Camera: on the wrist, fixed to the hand. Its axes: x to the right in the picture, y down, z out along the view.
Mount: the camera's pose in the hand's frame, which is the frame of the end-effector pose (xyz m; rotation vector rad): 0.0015 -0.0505 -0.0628 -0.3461 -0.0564 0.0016
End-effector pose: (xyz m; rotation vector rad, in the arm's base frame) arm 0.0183 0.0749 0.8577 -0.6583 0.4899 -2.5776
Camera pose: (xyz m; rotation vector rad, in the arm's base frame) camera -0.0316 0.1310 0.8283 -0.8407 0.9289 -2.4858
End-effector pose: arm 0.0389 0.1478 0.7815 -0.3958 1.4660 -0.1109
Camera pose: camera -0.0141 0.0882 0.7932 -0.6728 1.4309 0.1570
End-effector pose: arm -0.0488 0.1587 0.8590 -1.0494 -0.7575 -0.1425
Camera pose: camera -0.0393 0.0814 0.8796 -1.3869 -0.8000 -0.2498
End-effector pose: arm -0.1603 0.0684 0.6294 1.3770 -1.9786 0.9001
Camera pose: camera -0.1086 0.1043 0.6798 1.2117 -2.0601 0.4920
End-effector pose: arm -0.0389 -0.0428 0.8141 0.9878 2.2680 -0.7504
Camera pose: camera -0.0950 -0.0288 0.8702 0.7932 2.2472 -0.3605
